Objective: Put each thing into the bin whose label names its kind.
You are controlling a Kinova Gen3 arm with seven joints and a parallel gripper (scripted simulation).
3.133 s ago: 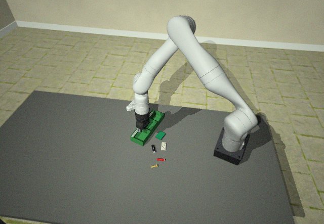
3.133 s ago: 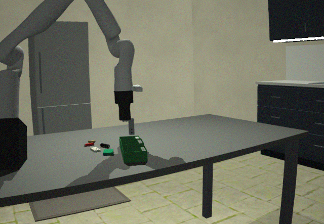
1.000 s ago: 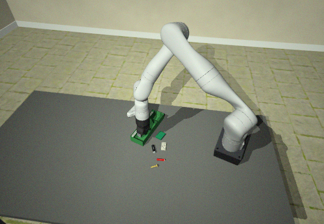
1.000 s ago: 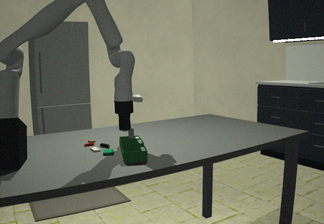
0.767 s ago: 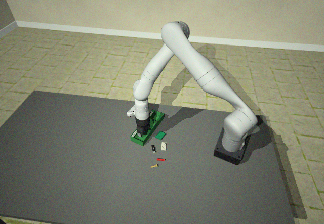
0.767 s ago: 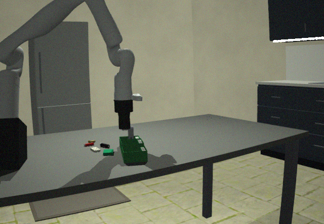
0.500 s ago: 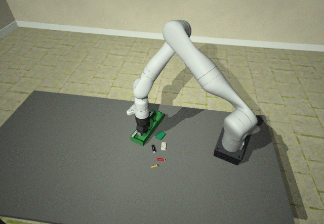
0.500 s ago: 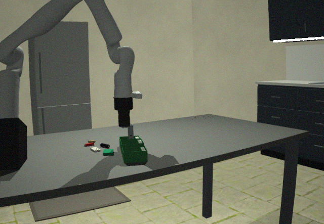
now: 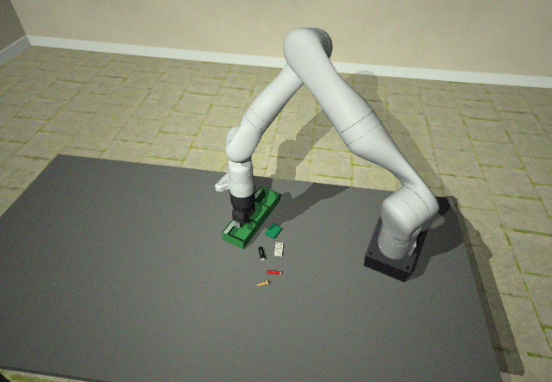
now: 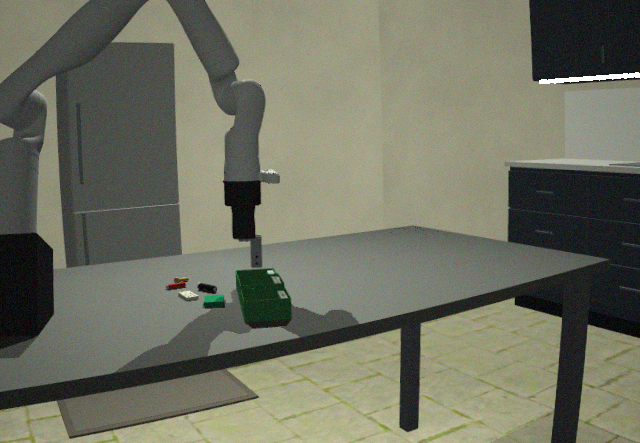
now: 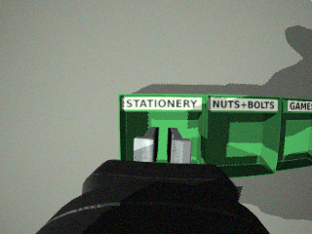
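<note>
My gripper is now 140 mm past the white domino-like tile, 30 mm to the right of it and 70 mm above it. Round my hand: green block: 110 mm behind, 40 mm to the right, 70 mm below; then green three-compartment bin: 30 mm behind, 80 mm to the right, 50 mm below; then black battery: 90 mm behind, 70 mm to the left, 70 mm below.
</note>
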